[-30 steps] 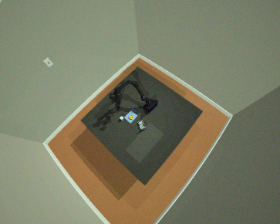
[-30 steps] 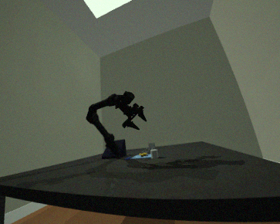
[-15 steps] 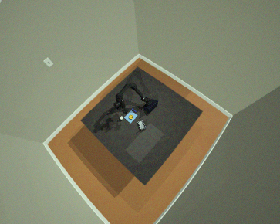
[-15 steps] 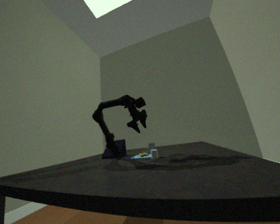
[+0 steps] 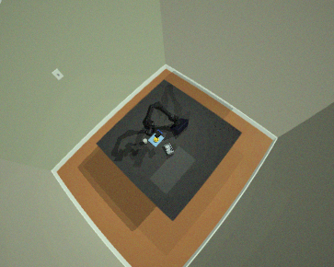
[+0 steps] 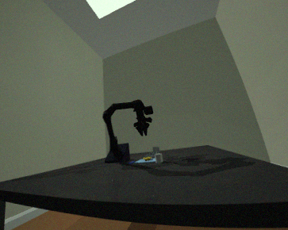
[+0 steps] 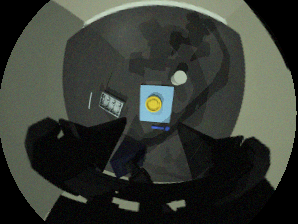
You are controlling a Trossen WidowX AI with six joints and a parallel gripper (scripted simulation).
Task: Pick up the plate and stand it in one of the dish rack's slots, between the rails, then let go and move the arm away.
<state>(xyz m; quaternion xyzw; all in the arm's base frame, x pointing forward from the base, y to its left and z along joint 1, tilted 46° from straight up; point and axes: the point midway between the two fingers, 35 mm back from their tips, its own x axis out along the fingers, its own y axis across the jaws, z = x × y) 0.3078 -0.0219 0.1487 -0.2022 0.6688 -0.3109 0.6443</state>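
My gripper tip is 17 cm above the yellow plate. The rest, counted from my gripper tip: light blue mat 1 cm to the right, 18 cm below; white cup 10 cm ahead, 9 cm to the right, 16 cm below; dish rack 1 cm ahead, 20 cm to the left, 16 cm below.
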